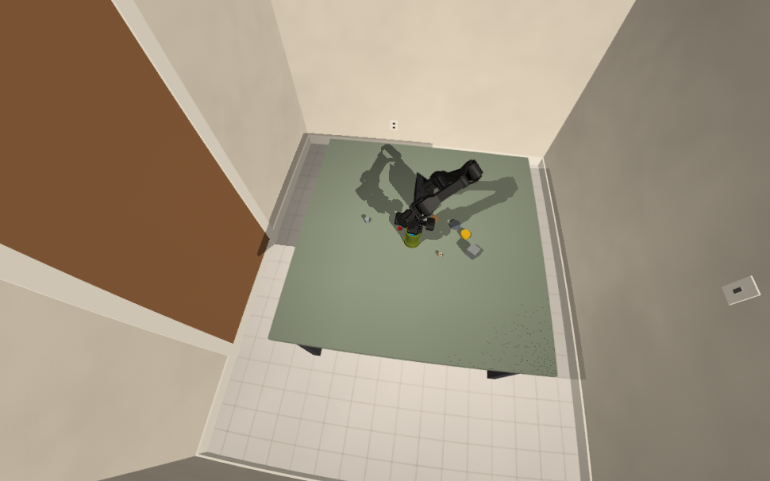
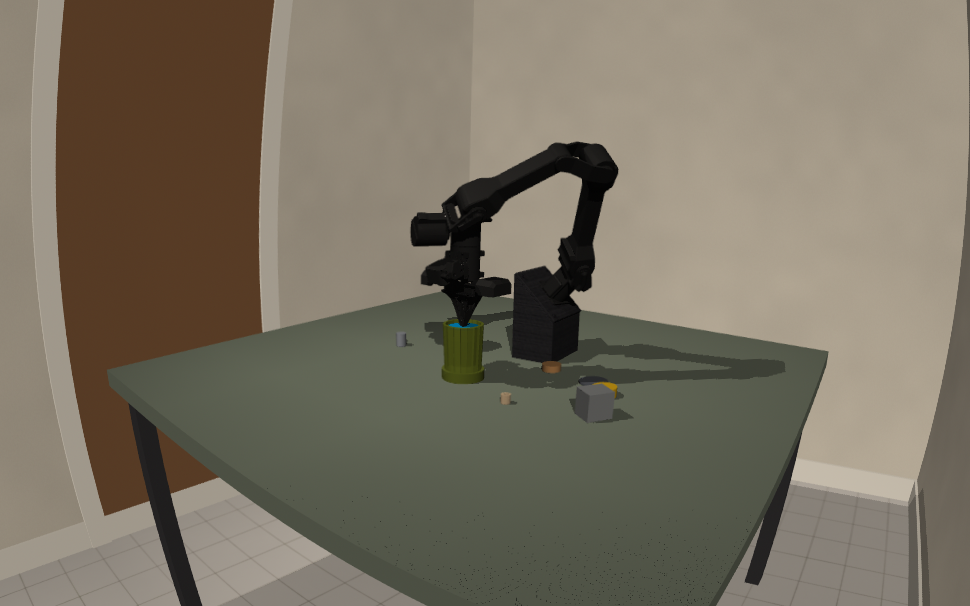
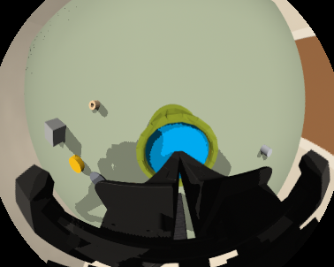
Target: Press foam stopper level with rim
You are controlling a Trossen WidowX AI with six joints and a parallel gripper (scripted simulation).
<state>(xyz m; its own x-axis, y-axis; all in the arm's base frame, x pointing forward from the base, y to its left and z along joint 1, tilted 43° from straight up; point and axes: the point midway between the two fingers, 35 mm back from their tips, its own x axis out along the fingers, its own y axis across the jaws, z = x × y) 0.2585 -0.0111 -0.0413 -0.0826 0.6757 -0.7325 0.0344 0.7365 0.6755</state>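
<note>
The blue foam stopper is 50 mm below my hand. Round my hand: brown disc: 150 mm behind, 130 mm below, 110 mm to the left; tan peg: 150 mm to the left, 130 mm below, 60 mm ahead; red dot: 140 mm below, 70 mm to the right, 60 mm behind.
</note>
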